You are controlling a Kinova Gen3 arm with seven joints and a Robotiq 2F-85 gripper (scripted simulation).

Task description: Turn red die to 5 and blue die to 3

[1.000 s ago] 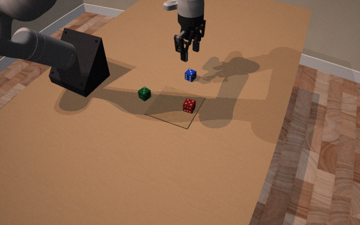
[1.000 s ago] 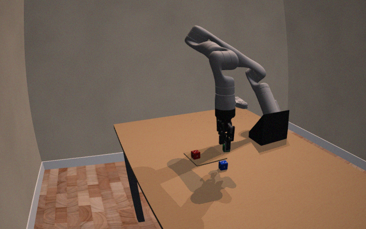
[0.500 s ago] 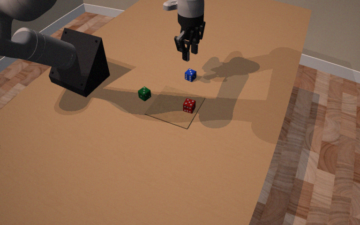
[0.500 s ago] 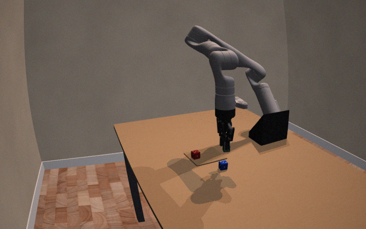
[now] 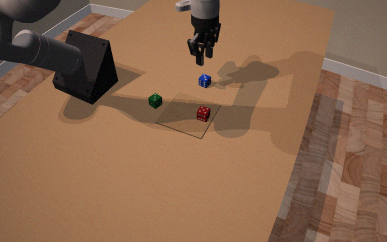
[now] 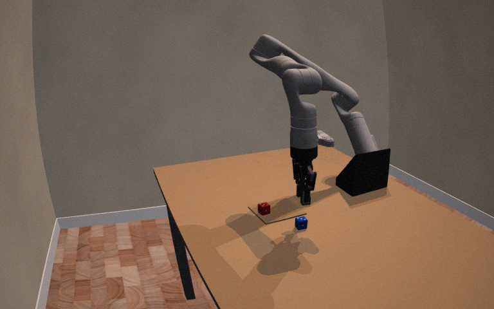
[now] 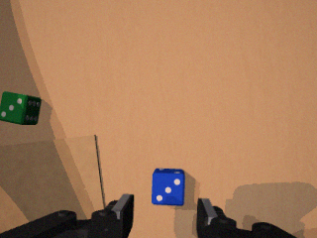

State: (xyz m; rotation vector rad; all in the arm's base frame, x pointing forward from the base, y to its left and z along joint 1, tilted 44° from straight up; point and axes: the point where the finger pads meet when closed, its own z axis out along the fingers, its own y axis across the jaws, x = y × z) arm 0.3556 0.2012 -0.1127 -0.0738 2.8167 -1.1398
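Now: the blue die 9 cm below my hand. Also, from my hand: thin tan mat (4 cm ahead, 14 cm to the right, 11 cm below); red die (8 cm ahead, 13 cm to the right, 9 cm below); green die (7 cm behind, 16 cm to the right, 9 cm below).
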